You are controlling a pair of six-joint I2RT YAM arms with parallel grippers.
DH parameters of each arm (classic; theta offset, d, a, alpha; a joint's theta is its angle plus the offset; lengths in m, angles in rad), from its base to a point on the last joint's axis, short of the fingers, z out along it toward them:
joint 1: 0 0.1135 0.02 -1.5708
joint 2: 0 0 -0.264 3.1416
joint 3: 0.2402 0 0.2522 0
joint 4: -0.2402 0 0.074 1.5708
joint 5: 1.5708 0 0 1.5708
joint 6: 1.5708 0.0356 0 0
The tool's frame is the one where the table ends.
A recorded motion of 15 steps. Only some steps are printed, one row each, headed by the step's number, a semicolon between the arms.
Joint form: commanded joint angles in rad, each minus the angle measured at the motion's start. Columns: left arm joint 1, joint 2, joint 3, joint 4, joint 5, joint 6; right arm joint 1, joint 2, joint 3, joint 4, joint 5, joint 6.
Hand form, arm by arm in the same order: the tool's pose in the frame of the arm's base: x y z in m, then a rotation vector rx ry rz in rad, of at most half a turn. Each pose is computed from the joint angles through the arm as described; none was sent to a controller.
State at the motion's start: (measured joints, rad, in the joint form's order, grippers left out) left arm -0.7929 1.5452 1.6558 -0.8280 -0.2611 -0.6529; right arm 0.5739 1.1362 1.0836 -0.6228 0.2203 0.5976
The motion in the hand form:
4: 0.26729 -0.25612 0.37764 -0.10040 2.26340 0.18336; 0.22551 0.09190 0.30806 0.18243 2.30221 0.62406
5: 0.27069 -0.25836 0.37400 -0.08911 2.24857 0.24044; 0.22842 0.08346 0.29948 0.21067 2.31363 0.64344
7: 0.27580 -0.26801 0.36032 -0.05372 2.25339 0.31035; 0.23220 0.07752 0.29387 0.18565 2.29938 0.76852
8: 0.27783 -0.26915 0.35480 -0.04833 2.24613 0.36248; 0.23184 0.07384 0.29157 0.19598 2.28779 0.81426
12: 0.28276 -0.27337 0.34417 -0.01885 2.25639 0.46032; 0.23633 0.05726 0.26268 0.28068 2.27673 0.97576
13: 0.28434 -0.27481 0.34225 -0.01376 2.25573 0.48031; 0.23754 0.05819 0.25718 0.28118 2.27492 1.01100
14: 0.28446 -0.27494 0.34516 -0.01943 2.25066 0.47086; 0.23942 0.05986 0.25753 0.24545 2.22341 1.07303
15: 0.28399 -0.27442 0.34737 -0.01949 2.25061 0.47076; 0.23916 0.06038 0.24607 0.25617 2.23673 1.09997
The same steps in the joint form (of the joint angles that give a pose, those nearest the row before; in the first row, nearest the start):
4: -0.0354 0.2660 0.2950 -0.3344 -0.4704 -0.0497; -0.2025 -0.0103 -0.1032 0.1024 -0.3269 -0.0162
5: -0.0354 0.2862 0.3060 -0.3439 -0.5086 -0.0360; -0.2452 -0.0103 -0.1337 0.1210 -0.3687 -0.0162
7: -0.0447 0.3321 0.3153 -0.3546 -0.5395 -0.0251; -0.2914 -0.0103 -0.1676 0.1821 -0.4971 -0.0162
8: -0.0447 0.3476 0.3154 -0.3684 -0.5700 -0.0251; -0.3114 -0.0194 -0.1875 0.2068 -0.5389 -0.0025
12: -0.0447 0.3968 0.3474 -0.4266 -0.6056 -0.0251; -0.4034 -0.0104 -0.3057 0.3433 -0.6971 0.0649
13: -0.0447 0.4105 0.3597 -0.4390 -0.6147 -0.0251; -0.4037 -0.0012 -0.3256 0.3785 -0.7217 0.0803
14: -0.0447 0.4106 0.3705 -0.4391 -0.6148 -0.0251; -0.4036 -0.0011 -0.3471 0.4609 -0.7644 0.0987
15: -0.0447 0.4107 0.3798 -0.4482 -0.6148 -0.0251; -0.4037 0.0111 -0.3837 0.4996 -0.7831 0.1140

